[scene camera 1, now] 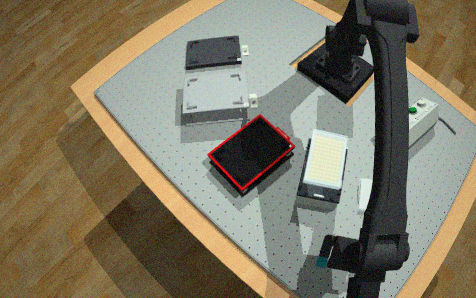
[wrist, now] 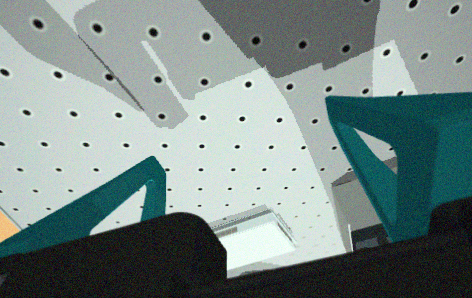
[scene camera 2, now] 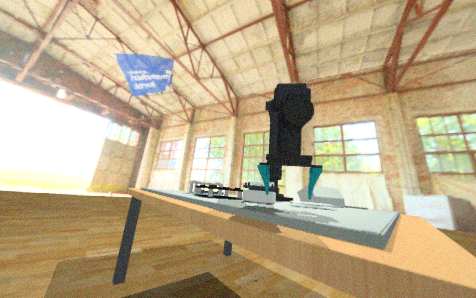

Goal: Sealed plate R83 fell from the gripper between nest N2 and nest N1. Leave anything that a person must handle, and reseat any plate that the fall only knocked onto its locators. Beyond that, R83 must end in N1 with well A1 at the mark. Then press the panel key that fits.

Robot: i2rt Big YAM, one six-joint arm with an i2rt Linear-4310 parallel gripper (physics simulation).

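Pixels of known places: gripper, fingertip midpoint: (wrist: 237,138) (scene camera 2: 287,196); arm's base at its link origin: (scene camera 1: 338,67).
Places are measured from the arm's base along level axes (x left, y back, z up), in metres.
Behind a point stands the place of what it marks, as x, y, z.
A smooth white plate (scene camera 1: 364,195) @[0.265, -0.298, -0.007] (wrist: 257,243) @[0.281, -0.291, -0.007] lies flat on the table, partly behind the arm in scene camera 1; its side marking is unreadable. A plate with cream wells (scene camera 1: 326,159) @[0.140, -0.314, 0.055] sits on a dark-topped nest (scene camera 1: 318,193) @[0.170, -0.382, 0.034], whose near end is uncovered; I cannot tell whether it is fully seated. A low dark nest (scene camera 1: 213,52) @[-0.327, -0.189, -0.004] and a taller light grey nest (scene camera 1: 215,92) @[-0.184, -0.323, 0.038] hold no plate. Their tags are unreadable. My gripper (scene camera 2: 289,194) @[0.313, -0.456, 0.008] (wrist: 237,138) @[0.313, -0.456, 0.008] is open and empty, above the table, short of the white plate in the wrist view.
A black tray with a red rim (scene camera 1: 251,152) @[-0.013, -0.390, 0.019] stands turned between the grey nest and the cream-well plate. The key panel (scene camera 1: 423,122) @[0.309, -0.032, 0.049] shows a green key (scene camera 1: 412,110) @[0.263, -0.019, 0.048] and a white key (scene camera 1: 421,102) @[0.277, 0.031, 0.049]; the arm hides part of it. The wooden table edge (scene camera 1: 165,192) @[-0.122, -0.584, -0.034] borders the perforated top.
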